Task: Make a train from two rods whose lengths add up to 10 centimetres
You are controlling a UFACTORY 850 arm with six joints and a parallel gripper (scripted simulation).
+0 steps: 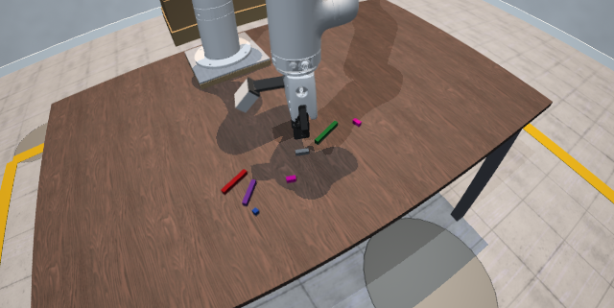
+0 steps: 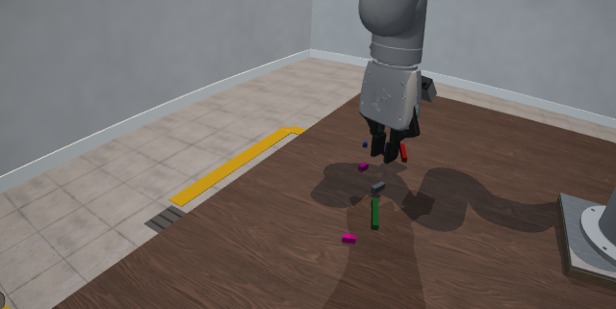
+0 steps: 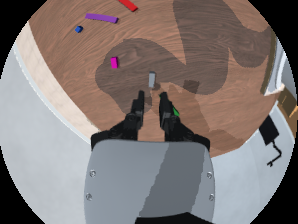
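Right now the grey rod is 80 mm below my hand. The rest, counted from my hand: red rod 160 mm to the right, 80 mm below; purple rod 40 mm ahead, 150 mm to the right, 80 mm below; green rod 20 mm behind, 80 mm to the left, 80 mm below.
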